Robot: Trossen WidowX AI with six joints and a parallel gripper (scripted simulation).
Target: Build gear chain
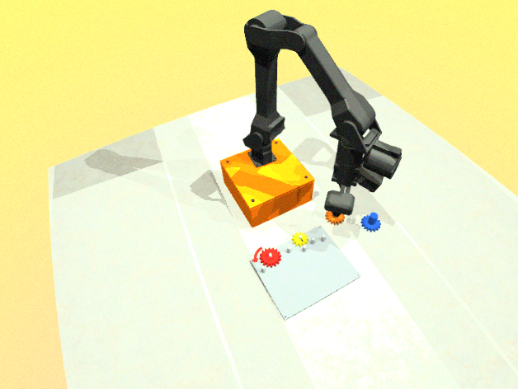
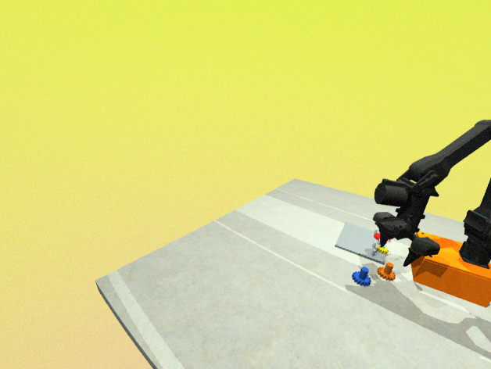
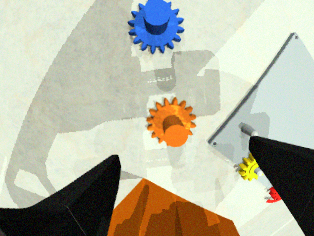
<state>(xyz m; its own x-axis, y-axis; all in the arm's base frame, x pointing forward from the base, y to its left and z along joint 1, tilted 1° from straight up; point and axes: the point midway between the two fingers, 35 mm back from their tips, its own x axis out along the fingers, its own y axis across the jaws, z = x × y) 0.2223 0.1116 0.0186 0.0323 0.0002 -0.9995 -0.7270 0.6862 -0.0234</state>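
Right now the orange gear is 50 mm below my gripper tip. The rest, counted from my gripper tip: red gear (210 mm to the right, 50 mm below, 30 mm ahead); blue gear (70 mm to the left, 60 mm ahead, 50 mm below); yellow gear (120 mm to the right, 50 mm below, 20 mm ahead).
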